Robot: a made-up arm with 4 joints.
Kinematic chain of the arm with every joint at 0, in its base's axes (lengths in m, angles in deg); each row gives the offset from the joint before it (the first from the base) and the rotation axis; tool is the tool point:
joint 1: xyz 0 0 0.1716 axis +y
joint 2: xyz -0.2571 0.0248 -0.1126 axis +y
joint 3: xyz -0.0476 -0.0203 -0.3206 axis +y
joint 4: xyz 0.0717 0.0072 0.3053 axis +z
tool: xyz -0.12 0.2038 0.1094
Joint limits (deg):
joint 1: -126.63..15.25
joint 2: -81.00..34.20
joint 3: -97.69..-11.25
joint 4: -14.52..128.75
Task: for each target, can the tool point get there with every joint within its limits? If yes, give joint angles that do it. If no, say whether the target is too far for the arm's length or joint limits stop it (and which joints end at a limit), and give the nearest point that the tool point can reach.
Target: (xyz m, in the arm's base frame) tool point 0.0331 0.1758 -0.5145
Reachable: yes | joints -32.37 -57.64 -58.76 15.59
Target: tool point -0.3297 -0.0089 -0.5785
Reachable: yes | joints -41.82 0.91 -57.28 64.50
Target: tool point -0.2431 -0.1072 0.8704
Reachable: no: joint limits stop it (at a limit: joint 1, joint 2, joint 3) | nearest point -0.4173 -0.0568 0.3799 | short by 0.523 m
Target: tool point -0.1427 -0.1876 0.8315
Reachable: no: joint limits stop it (at a limit: joint 1, joint 2, joint 3) | nearest point -0.3926 -0.1223 0.3604 | short by 0.537 m
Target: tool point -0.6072 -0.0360 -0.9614
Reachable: no: too far | nearest point -0.4599 -0.0133 -0.6866 | short by 0.313 m
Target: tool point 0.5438 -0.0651 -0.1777
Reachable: yes | joints -114.67 -36.31 -26.96 78.46
